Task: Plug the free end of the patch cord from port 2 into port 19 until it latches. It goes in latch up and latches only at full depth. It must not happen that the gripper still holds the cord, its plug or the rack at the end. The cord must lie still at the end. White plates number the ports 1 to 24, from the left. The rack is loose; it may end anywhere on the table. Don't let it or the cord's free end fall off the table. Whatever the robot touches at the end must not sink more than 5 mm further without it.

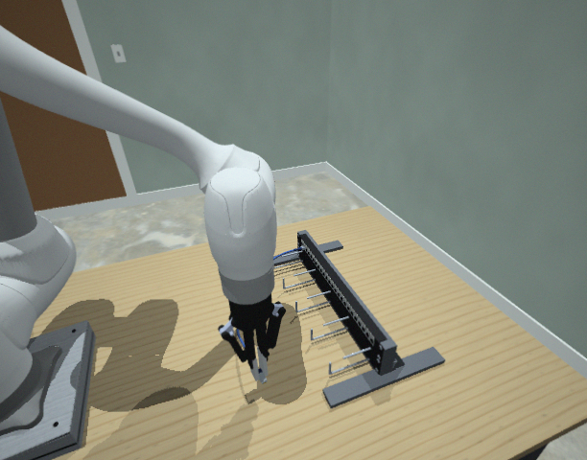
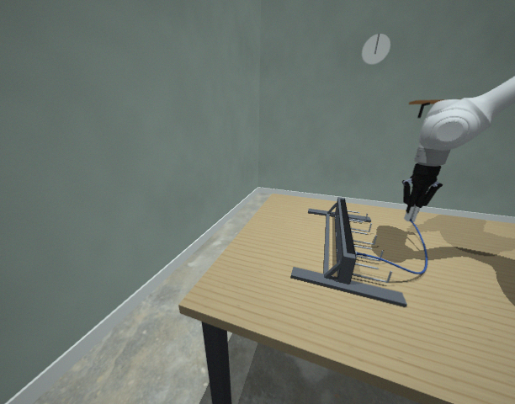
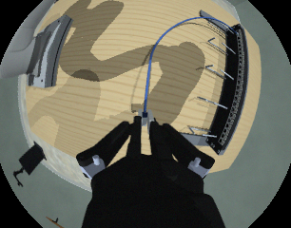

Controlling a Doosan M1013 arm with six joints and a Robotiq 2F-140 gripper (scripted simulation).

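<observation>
Right now the cord plug is 3 cm below my hand and 1 cm to the right of it.
</observation>
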